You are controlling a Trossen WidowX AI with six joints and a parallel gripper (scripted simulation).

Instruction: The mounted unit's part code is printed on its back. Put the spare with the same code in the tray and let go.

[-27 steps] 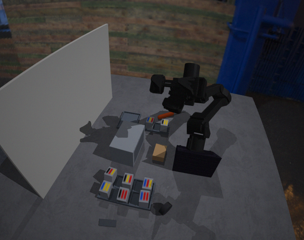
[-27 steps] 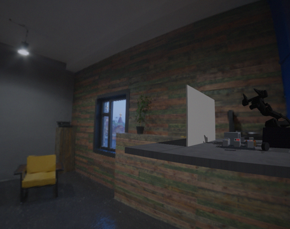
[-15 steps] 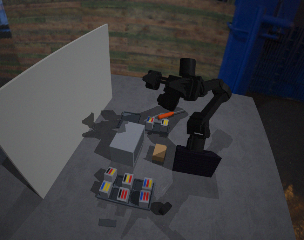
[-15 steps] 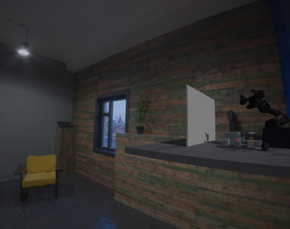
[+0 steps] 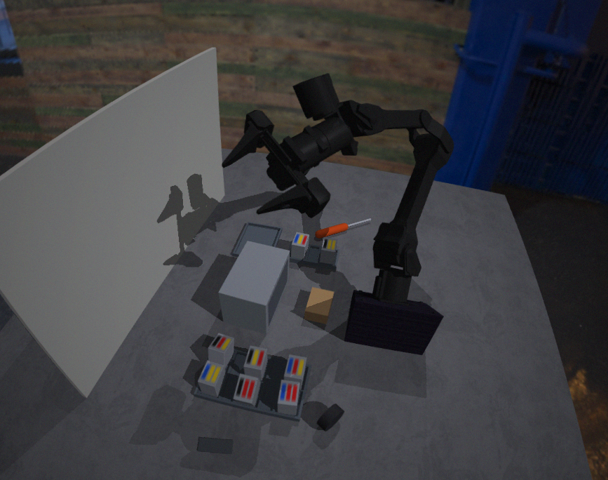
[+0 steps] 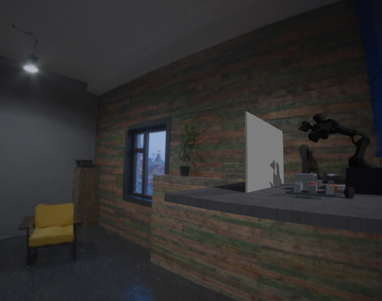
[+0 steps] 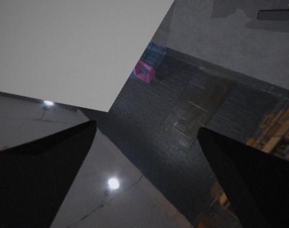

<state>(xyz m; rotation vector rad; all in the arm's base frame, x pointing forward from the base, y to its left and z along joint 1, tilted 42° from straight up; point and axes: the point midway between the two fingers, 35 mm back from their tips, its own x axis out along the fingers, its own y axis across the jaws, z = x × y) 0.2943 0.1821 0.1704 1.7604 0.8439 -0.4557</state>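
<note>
Right now my gripper tip is 34 cm above the grey rack, 13 cm to the right of it and 3 cm past it. Also, from my gripper tip: grey mounted unit 30 cm below, 7 cm to the right; tan box 34 cm below, 14 cm behind, 7 cm to the right; grey panel 23 cm ahead, 13 cm below, 12 cm to the right.
</note>
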